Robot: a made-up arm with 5 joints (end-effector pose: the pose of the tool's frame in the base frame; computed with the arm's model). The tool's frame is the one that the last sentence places.
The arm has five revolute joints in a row. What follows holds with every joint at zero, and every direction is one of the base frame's. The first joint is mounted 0.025 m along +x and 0.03 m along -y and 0.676 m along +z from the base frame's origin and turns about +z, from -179.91 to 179.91 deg. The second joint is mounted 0.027 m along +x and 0.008 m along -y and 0.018 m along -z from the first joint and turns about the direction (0, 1, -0.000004), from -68.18 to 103.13 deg. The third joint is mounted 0.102 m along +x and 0.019 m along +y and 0.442 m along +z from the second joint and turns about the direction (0, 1, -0.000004), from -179.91 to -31.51 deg. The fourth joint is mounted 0.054 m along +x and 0.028 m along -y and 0.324 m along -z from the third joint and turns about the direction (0, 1, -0.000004), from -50.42 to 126.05 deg. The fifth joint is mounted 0.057 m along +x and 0.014 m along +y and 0.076 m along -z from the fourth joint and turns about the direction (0, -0.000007, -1), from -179.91 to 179.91 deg. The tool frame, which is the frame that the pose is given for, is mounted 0.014 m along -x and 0.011 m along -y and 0.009 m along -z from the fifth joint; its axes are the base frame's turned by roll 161.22, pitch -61.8 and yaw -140.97 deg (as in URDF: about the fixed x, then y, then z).
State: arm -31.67 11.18 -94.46 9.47 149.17
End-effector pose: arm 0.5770 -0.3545 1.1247 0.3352 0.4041 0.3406 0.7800
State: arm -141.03 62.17 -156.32 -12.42 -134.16
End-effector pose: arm -0.6353 -0.5572 0.9472 0.9133 -0.1693 -0.1697 0.3293
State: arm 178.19 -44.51 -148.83 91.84 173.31
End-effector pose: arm 0.2926 -0.0480 1.4327 0.9566 0.2100 -0.1138 -0.1671
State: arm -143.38 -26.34 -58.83 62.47 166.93
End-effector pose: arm -0.2457 -0.2447 1.0738 0.6184 0.5077 -0.5483 0.2431
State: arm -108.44 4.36 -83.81 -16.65 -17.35
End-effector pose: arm -0.1721 -0.5654 1.1404 0.1183 -0.6584 -0.6369 0.3831
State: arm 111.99 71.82 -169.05 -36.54 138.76
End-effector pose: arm -0.2929 0.7185 0.8957 0.4905 0.4158 -0.0828 -0.7613
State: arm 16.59 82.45 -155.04 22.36 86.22
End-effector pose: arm 0.8828 0.2362 0.5498 0.1228 -0.1114 -0.8705 -0.4633
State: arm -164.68 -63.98 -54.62 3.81 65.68
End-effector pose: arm 0.0331 -0.0332 1.2191 0.4233 0.8058 0.1730 -0.3763
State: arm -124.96 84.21 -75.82 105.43 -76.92
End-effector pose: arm -0.2080 -0.3299 0.2480 0.0292 -0.3435 0.5712 0.7449
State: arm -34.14 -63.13 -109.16 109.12 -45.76
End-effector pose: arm -0.1774 0.0822 1.2879 0.1781 0.0527 -0.8804 0.4364
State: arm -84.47 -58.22 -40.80 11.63 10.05
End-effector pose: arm 0.0236 -0.1339 1.1190 0.0922 0.5781 0.7864 -0.1971
